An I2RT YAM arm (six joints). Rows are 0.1 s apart.
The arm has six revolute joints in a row. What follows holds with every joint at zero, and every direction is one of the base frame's. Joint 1 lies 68 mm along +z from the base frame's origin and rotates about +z. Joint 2 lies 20 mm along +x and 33.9 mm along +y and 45.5 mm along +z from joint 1 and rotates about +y. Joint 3 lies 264 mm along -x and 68.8 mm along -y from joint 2 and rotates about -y. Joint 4 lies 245 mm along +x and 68.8 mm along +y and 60 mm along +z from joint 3 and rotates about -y. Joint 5 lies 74 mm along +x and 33.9 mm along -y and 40.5 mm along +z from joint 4 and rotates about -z. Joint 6 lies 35.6 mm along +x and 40.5 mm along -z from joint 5 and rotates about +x. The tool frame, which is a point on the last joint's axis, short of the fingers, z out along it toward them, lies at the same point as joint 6; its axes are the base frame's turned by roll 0, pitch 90 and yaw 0 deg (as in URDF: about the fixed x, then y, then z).
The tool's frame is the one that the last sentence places.
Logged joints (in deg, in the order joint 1, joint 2, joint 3, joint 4, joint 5, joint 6), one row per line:
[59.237, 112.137, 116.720, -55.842, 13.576, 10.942]
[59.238, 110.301, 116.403, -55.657, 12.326, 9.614]
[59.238, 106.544, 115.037, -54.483, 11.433, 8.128]
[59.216, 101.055, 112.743, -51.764, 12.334, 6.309]
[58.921, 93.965, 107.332, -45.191, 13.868, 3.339]
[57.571, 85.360, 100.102, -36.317, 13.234, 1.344]
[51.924, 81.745, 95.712, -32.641, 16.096, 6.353]
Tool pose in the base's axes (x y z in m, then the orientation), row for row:
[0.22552, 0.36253, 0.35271, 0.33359, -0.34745, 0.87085, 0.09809]
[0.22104, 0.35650, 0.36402, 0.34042, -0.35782, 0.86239, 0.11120]
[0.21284, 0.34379, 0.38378, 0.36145, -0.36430, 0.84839, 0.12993]
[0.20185, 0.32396, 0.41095, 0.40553, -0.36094, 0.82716, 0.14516]
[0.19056, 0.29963, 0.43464, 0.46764, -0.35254, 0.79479, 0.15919]
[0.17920, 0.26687, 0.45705, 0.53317, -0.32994, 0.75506, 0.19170]
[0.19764, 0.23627, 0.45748, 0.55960, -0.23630, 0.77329, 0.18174]
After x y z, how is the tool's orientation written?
As a quaternion, w x y z.
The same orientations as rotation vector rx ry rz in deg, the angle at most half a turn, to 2 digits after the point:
[-51.98, 130.27, 14.67]
[-53.35, 128.58, 16.58]
[-53.77, 125.22, 19.18]
[-52.18, 119.58, 20.99]
[-49.55, 111.71, 22.37]
[-45.07, 103.14, 26.19]
[-31.92, 104.45, 24.55]

